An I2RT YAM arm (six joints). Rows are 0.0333 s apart.
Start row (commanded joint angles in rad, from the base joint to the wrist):
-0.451 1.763 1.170 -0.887 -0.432 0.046
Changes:
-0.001 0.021 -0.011 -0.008 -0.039 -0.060
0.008 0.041 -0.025 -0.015 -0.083 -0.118
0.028 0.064 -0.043 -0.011 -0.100 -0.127
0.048 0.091 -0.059 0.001 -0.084 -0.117
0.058 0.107 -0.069 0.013 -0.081 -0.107
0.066 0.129 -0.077 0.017 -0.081 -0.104
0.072 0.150 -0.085 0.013 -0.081 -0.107
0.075 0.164 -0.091 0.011 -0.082 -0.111
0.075 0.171 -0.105 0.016 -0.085 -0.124
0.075 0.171 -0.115 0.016 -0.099 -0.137
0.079 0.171 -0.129 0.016 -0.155 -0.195
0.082 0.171 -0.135 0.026 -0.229 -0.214
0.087 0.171 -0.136 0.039 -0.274 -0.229
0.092 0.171 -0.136 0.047 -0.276 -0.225
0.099 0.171 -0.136 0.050 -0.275 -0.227
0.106 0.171 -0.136 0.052 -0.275 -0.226
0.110 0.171 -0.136 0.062 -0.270 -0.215
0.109 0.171 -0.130 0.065 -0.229 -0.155
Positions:
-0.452 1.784 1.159 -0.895 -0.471 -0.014
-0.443 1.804 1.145 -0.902 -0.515 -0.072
-0.423 1.827 1.127 -0.898 -0.532 -0.081
-0.403 1.854 1.111 -0.886 -0.516 -0.071
-0.393 1.870 1.101 -0.874 -0.513 -0.061
-0.385 1.892 1.093 -0.870 -0.513 -0.058
-0.379 1.913 1.085 -0.874 -0.513 -0.061
-0.376 1.927 1.079 -0.876 -0.514 -0.065
-0.376 1.934 1.065 -0.871 -0.517 -0.078
-0.376 1.934 1.055 -0.871 -0.531 -0.091
-0.372 1.934 1.041 -0.871 -0.587 -0.149
-0.369 1.934 1.035 -0.861 -0.661 -0.168
-0.364 1.934 1.034 -0.848 -0.706 -0.183
-0.359 1.934 1.034 -0.840 -0.708 -0.179
-0.352 1.934 1.034 -0.837 -0.707 -0.181
-0.345 1.934 1.034 -0.835 -0.707 -0.180
-0.341 1.934 1.034 -0.825 -0.702 -0.169
-0.342 1.934 1.040 -0.822 -0.661 -0.109

